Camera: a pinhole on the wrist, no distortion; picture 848 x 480 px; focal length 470.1 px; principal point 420.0 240.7 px. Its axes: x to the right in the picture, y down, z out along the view. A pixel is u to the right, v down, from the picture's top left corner.
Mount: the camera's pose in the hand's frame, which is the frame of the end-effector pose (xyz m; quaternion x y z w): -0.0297 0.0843 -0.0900 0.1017 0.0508 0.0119 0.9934
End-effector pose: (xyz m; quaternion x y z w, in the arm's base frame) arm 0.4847 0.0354 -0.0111 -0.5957 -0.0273 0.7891 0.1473
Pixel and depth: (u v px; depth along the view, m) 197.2 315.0 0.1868
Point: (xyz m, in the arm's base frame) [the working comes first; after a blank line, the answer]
In the camera's frame: -0.0885 0.0295 0.1868

0.3934 -0.0461 0.0960
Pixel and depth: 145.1 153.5 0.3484
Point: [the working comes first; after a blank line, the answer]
In the camera's frame: -0.2037 -0.0646 0.3484

0.3011 0.0709 0.2573
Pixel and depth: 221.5 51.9 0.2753
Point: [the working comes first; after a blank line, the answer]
In the camera's frame: -0.1162 -0.1106 0.2753

0.3713 0.1064 0.1629
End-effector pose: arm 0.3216 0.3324 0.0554 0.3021 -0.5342 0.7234 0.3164
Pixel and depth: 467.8 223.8 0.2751
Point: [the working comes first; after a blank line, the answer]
In the camera's frame: 0.0280 -0.0099 0.2751

0.3064 0.1644 0.1070
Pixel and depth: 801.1 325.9 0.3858
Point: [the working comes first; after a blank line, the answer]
In the camera's frame: 0.3128 0.0699 0.3858

0.0835 0.0964 0.3201
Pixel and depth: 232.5 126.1 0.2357
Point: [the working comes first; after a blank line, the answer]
In the camera's frame: -0.0940 -0.0575 0.2357

0.4133 0.1921 0.0263
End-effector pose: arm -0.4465 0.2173 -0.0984 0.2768 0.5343 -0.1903 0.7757
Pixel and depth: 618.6 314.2 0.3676
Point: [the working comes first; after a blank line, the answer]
In the camera's frame: 0.1553 0.0575 0.3676

-0.1548 0.1058 -0.1605
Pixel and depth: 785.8 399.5 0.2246
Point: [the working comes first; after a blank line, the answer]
In the camera's frame: 0.1748 0.0759 0.2246

-0.2247 0.2295 -0.1918
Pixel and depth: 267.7 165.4 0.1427
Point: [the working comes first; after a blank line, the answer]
In the camera's frame: -0.0462 -0.0229 0.1427

-0.4140 0.2108 -0.0211
